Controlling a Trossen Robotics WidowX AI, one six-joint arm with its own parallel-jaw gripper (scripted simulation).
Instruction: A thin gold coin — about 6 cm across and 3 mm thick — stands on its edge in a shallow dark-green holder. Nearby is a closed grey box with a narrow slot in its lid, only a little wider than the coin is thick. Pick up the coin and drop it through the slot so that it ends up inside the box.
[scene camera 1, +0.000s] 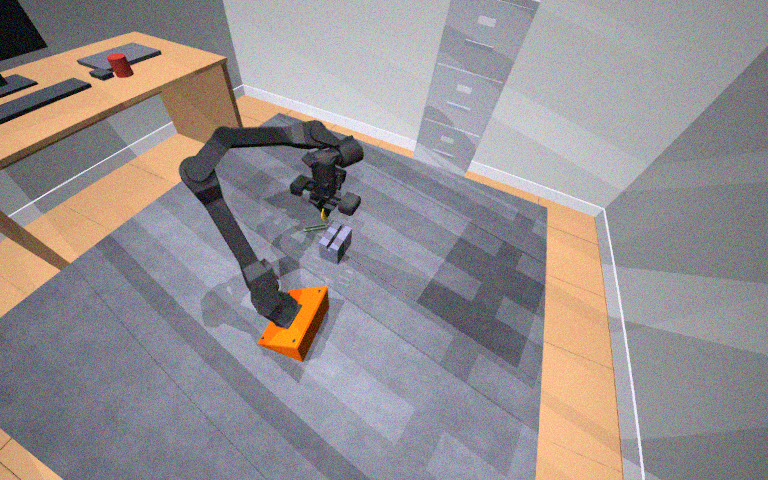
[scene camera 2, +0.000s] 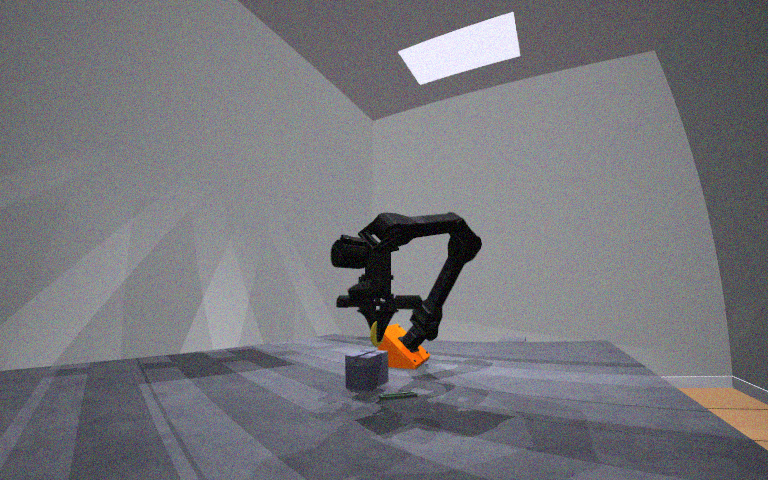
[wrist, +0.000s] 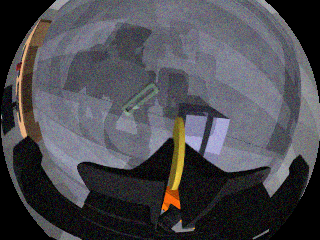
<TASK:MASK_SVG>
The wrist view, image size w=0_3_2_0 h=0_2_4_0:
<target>gripper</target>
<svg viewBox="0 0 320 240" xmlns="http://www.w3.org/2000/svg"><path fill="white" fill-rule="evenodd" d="M12 149L13 171L28 205L55 227L83 240L269 240L299 204L301 195L307 187L309 175L307 161L304 161L301 155L297 156L288 169L287 179L272 197L269 197L263 183L269 176L271 167L227 173L215 164L209 163L204 156L185 143L183 176L177 187L181 227L195 229L192 232L155 232L171 173L175 148L173 137L168 137L159 151L135 169L104 167L89 161L79 163L77 172L89 189L85 204L81 208L71 200L65 199L59 189L53 187L52 181L41 167L43 155L39 145L31 137L24 137L24 140L19 141Z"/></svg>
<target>gold coin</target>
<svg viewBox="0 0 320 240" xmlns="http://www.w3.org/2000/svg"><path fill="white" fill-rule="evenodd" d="M183 117L176 117L175 123L173 123L172 137L175 148L173 148L171 173L169 173L169 189L171 191L175 191L179 187L179 181L181 176L183 176L185 153Z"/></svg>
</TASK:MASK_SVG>
